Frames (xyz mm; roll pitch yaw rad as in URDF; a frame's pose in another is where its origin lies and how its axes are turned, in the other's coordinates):
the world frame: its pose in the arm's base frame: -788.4 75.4 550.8 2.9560 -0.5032 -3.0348
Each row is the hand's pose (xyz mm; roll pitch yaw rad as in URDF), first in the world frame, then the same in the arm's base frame.
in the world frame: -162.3 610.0 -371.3 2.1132 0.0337 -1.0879
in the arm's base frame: -474.7 643.1 890.8 -1.5580 -0.1099 -1.9558
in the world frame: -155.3 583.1 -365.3 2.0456 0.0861 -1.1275
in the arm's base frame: -483.3 616.7 884.7 -1.6307 -0.1350 -1.8947
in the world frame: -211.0 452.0 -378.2 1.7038 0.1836 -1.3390
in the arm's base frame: -426.3 490.8 847.7 -1.9726 -0.1117 -1.6630
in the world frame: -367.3 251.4 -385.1 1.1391 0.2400 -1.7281
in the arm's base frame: -283.5 306.6 745.9 -2.4705 0.0238 -1.3027
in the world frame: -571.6 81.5 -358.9 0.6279 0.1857 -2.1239
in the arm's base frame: -115.6 161.5 597.3 -2.8542 0.2271 -0.9660
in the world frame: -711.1 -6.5 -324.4 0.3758 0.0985 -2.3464
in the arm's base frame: -9.6 92.3 486.1 -3.0168 0.3749 -0.7720
